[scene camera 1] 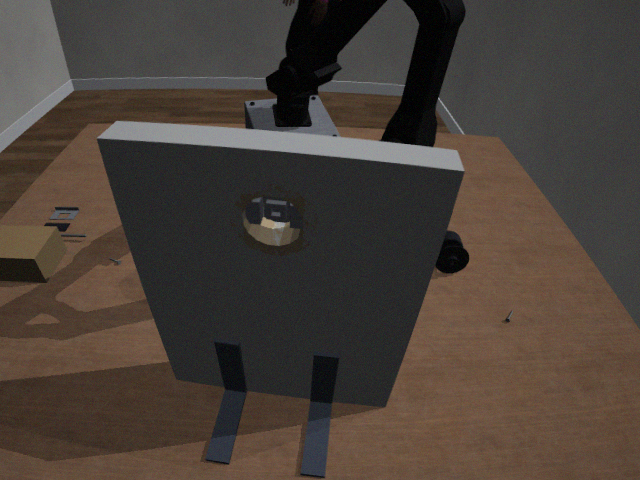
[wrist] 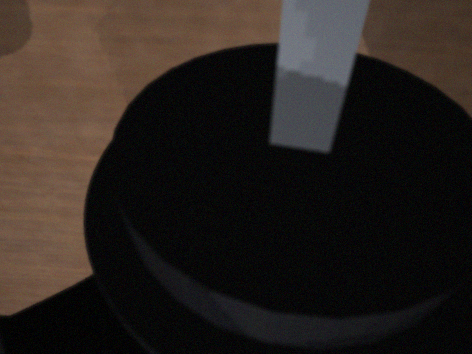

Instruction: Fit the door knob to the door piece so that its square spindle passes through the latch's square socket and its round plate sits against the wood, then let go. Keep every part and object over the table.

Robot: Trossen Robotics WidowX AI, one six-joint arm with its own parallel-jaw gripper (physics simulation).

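Places are measured from the arm's base along level axes (x back, y right, z up), in metres.
Where they show: arm's base, link origin: (scene camera 1: 291, 115).
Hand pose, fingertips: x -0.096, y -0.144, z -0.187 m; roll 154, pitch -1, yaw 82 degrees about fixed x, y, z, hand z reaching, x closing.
Each offset is from my fingertips to the centre of the thing. "pt": to the spot under its first point. Level surfaces: height alone.
The grey door piece {pt dx -0.319, dy +0.212, dz +0.175 m} (scene camera 1: 280, 295) stands upright on two flat feet, its back towards the scene camera. Through its round hole I see the latch (scene camera 1: 275, 211) with its socket. The black door knob (scene camera 1: 452, 254) (wrist: 227, 218) peeks out past the panel's right edge, low near the table. In the wrist view its round plate fills the frame and its grey square spindle {pt dx -0.074, dy +0.009, dz +0.028 m} (wrist: 312, 91) points away from the camera. My gripper (wrist: 234, 333) is shut on the knob; the fingers are hidden behind the panel in the scene view and are only dark shapes in the wrist view.
The arm (scene camera 1: 418, 95) reaches down behind the panel's right side from its grey base (scene camera 1: 258, 114). Small screws {dx -0.242, dy -0.196, dz -0.034 m} (scene camera 1: 510, 314) {dx -0.007, dy +0.495, dz -0.034 m} (scene camera 1: 113, 261) lie on the wooden table {dz -0.037 m} (scene camera 1: 485, 381). The table's right edge runs close to the knob's side.
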